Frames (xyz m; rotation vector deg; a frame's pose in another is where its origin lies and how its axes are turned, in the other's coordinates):
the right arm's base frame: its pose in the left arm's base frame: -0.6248 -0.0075 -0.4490 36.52 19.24 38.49
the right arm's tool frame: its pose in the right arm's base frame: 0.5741 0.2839 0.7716 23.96 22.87 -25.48
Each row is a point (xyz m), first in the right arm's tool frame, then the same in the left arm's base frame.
Working: the right arm's tool frame: its pose in the left arm's base frame: 0.0382 0.2113 0.2708 45.24 55.94 16.77

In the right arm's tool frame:
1: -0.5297 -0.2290 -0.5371
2: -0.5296 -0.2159 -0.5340
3: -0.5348 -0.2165 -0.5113
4: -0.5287 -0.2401 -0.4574
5: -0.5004 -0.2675 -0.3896
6: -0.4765 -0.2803 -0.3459
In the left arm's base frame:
1: -0.7238 0.0092 0.2707
2: -0.7197 0.0169 0.2809
3: -0.7038 0.0030 0.2909
4: -0.6586 -0.0349 0.2872
5: -0.5902 -0.0697 0.2713
6: -0.5424 -0.0856 0.2610

